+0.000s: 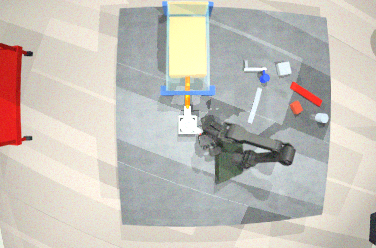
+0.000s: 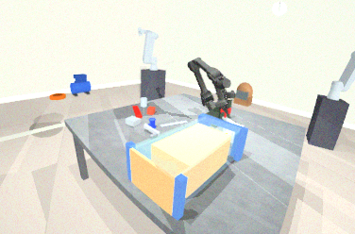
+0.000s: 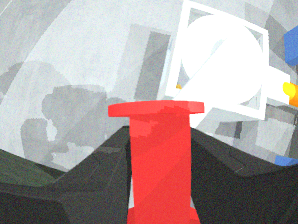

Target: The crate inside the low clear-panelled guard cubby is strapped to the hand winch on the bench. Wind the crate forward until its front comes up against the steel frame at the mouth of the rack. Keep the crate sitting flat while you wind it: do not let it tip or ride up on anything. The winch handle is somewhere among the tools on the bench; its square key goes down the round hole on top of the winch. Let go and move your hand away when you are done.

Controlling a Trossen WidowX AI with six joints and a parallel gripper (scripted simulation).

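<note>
Now: gripper tip 20 mm short of the winch handle with red grip, 10 mm to the right of it and 30 mm above it. The rest, counted from my gripper tip: blue frame: 220 mm ahead, 40 mm to the left, 30 mm below; white bar: 100 mm ahead, 320 mm to the right, 130 mm below; white winch: 50 mm ahead, 60 mm to the left, 100 mm below.
</note>
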